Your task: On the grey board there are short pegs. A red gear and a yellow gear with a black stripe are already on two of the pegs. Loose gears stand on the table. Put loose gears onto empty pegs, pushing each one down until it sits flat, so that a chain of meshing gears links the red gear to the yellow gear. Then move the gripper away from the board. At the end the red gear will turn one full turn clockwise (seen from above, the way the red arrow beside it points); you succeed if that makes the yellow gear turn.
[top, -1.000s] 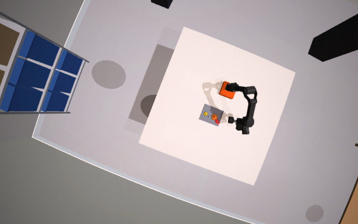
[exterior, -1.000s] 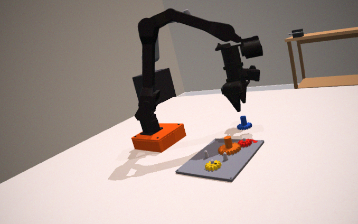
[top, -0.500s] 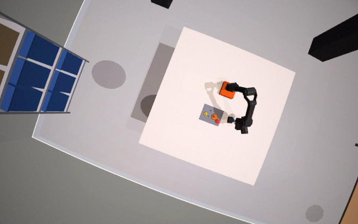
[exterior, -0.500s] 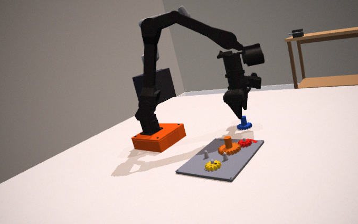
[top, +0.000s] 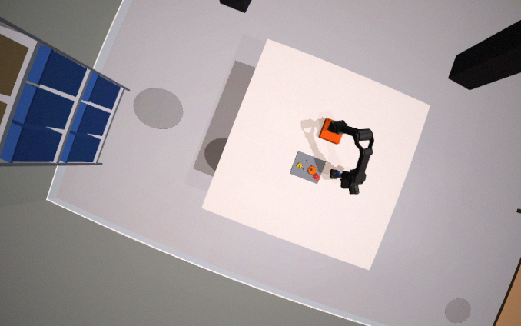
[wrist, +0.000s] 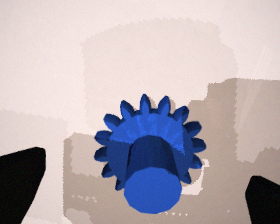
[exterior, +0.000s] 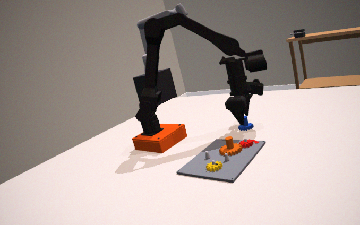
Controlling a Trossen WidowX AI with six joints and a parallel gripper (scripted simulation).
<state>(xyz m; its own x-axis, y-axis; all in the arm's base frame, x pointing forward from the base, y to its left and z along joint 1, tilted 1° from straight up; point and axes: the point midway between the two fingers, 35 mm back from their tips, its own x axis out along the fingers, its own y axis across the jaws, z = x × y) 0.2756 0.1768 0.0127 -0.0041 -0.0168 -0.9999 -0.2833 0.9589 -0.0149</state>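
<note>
Now: gripper tip 6 cm short of the yellow gear, 28 cm to the left of it and 1 cm above it. Also, from my gripper tip: red arrow: 9 cm ahead, 12 cm to the right, 2 cm below; then red gear: 8 cm ahead, 14 cm to the right, 1 cm below; then blue gear: 1 cm below.
</note>
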